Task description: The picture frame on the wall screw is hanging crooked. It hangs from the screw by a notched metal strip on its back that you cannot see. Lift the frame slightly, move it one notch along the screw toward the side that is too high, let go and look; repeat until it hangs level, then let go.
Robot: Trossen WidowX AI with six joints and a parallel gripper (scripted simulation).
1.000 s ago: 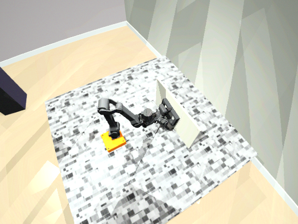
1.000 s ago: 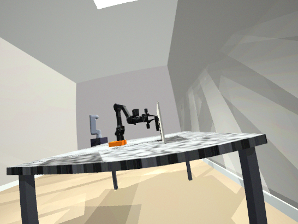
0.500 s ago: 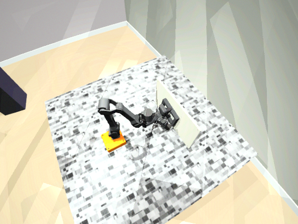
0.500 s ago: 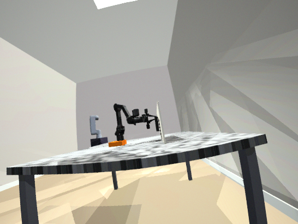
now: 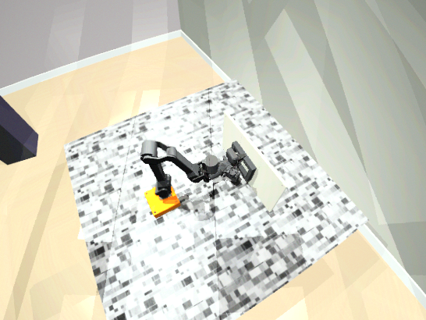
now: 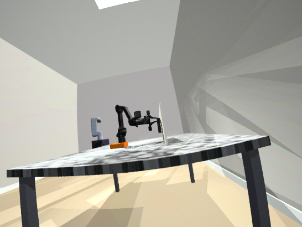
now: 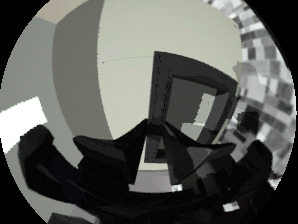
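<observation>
The picture frame is 10 mm to the left of my gripper tip and 50 mm below it. Also, from my gripper tip: wall panel: 20 mm ahead, 10 mm to the right, 60 mm below.
</observation>
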